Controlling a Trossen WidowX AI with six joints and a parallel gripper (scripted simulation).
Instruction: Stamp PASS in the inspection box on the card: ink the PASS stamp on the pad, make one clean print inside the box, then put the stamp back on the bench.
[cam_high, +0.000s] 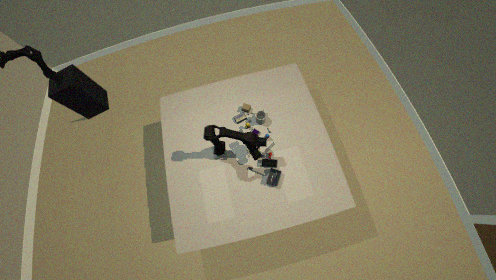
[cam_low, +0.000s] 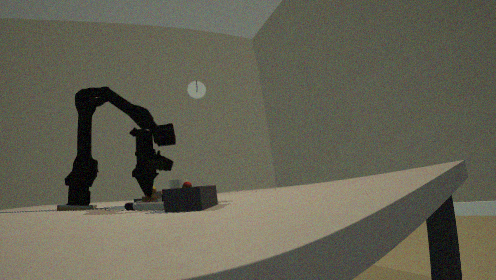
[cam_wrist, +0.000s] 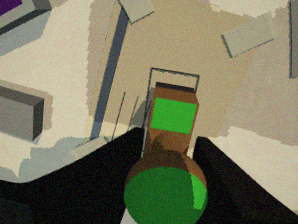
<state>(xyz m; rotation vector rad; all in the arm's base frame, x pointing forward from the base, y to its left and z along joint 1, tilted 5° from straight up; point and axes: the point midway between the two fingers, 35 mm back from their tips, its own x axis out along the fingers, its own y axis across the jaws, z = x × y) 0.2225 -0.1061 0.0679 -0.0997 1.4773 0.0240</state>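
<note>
Right now my gripper tip is 30 mm above the cream card, 10 mm to the right of it and 10 mm short of it. Also, from my gripper tip: red-topped stamp: 100 mm ahead, 90 mm to the right, 10 mm below; then purple ink pad: 120 mm to the left, 70 mm ahead, 20 mm below; then green-topped stamp: right at my gripper tip.
</note>
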